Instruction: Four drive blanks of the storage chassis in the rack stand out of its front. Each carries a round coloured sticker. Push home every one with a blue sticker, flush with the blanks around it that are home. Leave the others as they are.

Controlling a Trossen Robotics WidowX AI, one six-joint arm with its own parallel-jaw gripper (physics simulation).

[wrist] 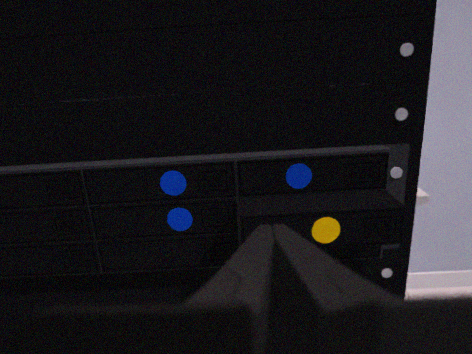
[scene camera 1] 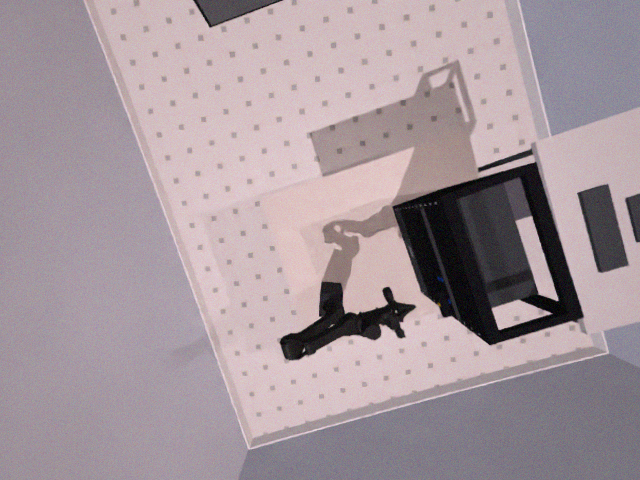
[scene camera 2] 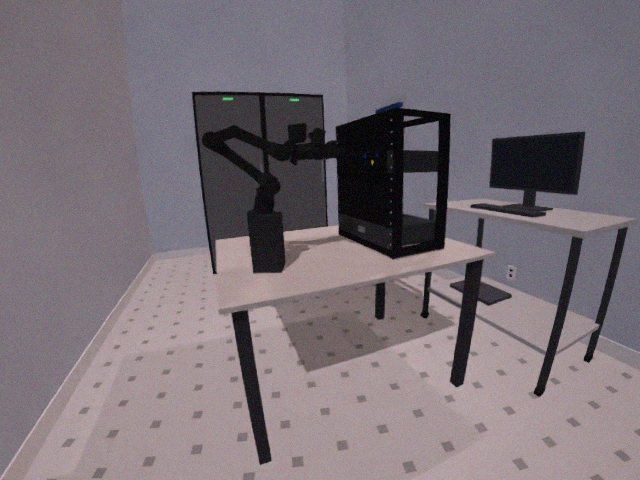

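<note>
The rack (scene camera 1: 550, 232) (scene camera 2: 397, 206) holds the dark storage chassis (wrist: 150, 162). In the wrist view, the upper right blank (wrist: 345, 175) has a blue sticker (wrist: 299, 176) and sits behind the yellow-stickered blank (wrist: 367, 227) below it, whose top face shows as it stands out. In the column to the left, two blanks, one above the other, carry blue stickers (wrist: 173, 183) (wrist: 180, 219); both look about level with the blanks around them, though the dark surface makes depth hard to judge. My gripper (scene camera 1: 413, 307) (scene camera 2: 342, 149) (wrist: 271, 237) is shut and empty, in front of the rack, its tips appearing left of the yellow sticker (wrist: 326, 230).
The rack stands on the table (scene camera 2: 310, 279). A side table (scene camera 2: 568, 219) with a monitor (scene camera 2: 536, 162) and keyboard (scene camera 2: 509, 209) stands to the right. A blue item (scene camera 2: 389, 107) lies on top of the rack. Dark cabinets (scene camera 2: 232, 196) stand behind the arm.
</note>
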